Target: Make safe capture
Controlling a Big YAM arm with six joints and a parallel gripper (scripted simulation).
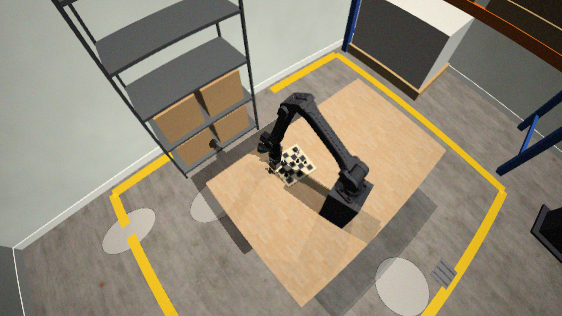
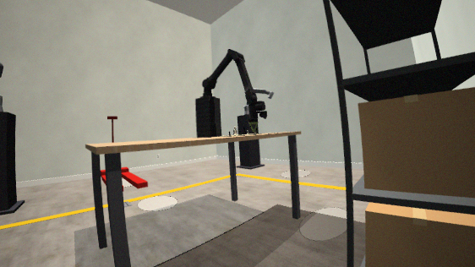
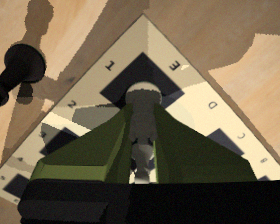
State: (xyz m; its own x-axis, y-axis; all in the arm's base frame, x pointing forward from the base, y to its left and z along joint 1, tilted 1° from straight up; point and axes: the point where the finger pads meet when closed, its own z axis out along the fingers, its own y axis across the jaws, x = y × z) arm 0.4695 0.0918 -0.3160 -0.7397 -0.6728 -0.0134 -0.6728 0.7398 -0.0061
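Now: the white pawn 30 mm to the right of my hand, 30 mm behind it and 10 mm below it. From my hand the other things lie so: black piece (110 mm behind, 10 mm to the left, 10 mm above); chessboard (80 mm behind, 70 mm to the right, 30 mm below); dark chess piece (70 mm to the left, 30 mm behind).
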